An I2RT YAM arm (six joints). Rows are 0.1 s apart.
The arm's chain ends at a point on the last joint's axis. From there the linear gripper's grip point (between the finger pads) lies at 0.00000 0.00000 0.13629 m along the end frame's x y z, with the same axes.
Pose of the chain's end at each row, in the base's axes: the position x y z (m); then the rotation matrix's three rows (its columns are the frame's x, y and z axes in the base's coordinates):
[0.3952, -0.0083, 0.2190], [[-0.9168, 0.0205, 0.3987], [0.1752, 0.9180, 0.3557], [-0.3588, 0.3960, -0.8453]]
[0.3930, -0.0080, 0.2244], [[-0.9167, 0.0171, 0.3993], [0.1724, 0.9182, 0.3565], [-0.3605, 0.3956, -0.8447]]
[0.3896, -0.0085, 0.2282], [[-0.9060, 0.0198, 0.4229], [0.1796, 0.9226, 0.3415], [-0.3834, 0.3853, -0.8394]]
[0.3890, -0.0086, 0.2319], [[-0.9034, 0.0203, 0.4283], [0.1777, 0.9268, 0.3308], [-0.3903, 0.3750, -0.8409]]
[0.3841, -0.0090, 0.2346], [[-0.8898, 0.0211, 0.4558], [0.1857, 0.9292, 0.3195], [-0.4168, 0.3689, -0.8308]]
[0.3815, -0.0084, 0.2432], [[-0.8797, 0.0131, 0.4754], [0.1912, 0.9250, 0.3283], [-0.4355, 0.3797, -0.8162]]
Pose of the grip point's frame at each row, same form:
[0.4495, 0.0402, 0.1038], [[-0.9168, 0.0205, 0.3987], [0.1752, 0.9180, 0.3557], [-0.3588, 0.3960, -0.8453]]
[0.4474, 0.0406, 0.1093], [[-0.9167, 0.0171, 0.3993], [0.1724, 0.9182, 0.3565], [-0.3605, 0.3956, -0.8447]]
[0.4472, 0.0380, 0.1138], [[-0.9060, 0.0198, 0.4229], [0.1796, 0.9226, 0.3415], [-0.3834, 0.3853, -0.8394]]
[0.4474, 0.0365, 0.1173], [[-0.9034, 0.0203, 0.4283], [0.1777, 0.9268, 0.3308], [-0.3903, 0.3750, -0.8409]]
[0.4462, 0.0345, 0.1214], [[-0.8898, 0.0211, 0.4558], [0.1857, 0.9292, 0.3195], [-0.4168, 0.3689, -0.8308]]
[0.4463, 0.0363, 0.1320], [[-0.8797, 0.0131, 0.4754], [0.1912, 0.9250, 0.3283], [-0.4355, 0.3797, -0.8162]]

